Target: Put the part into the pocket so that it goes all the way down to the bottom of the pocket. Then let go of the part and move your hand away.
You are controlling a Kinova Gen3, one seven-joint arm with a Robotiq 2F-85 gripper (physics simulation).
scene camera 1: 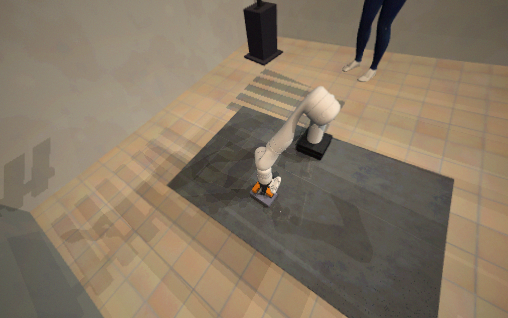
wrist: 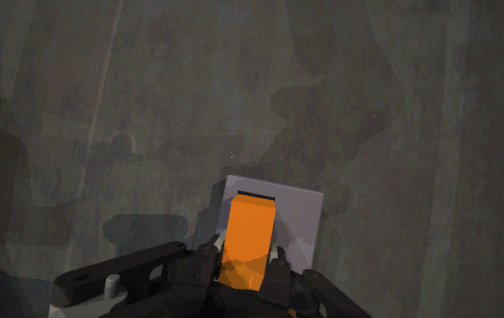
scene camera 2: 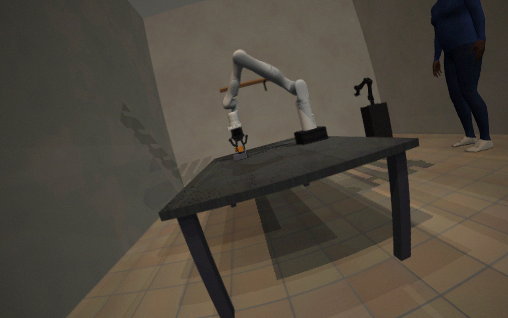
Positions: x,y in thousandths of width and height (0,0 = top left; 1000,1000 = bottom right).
Labels:
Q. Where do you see an orange part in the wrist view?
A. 499,690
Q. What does my gripper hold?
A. An orange part.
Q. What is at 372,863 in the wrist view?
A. My gripper.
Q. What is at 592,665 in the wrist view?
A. A grey pocket fixture.

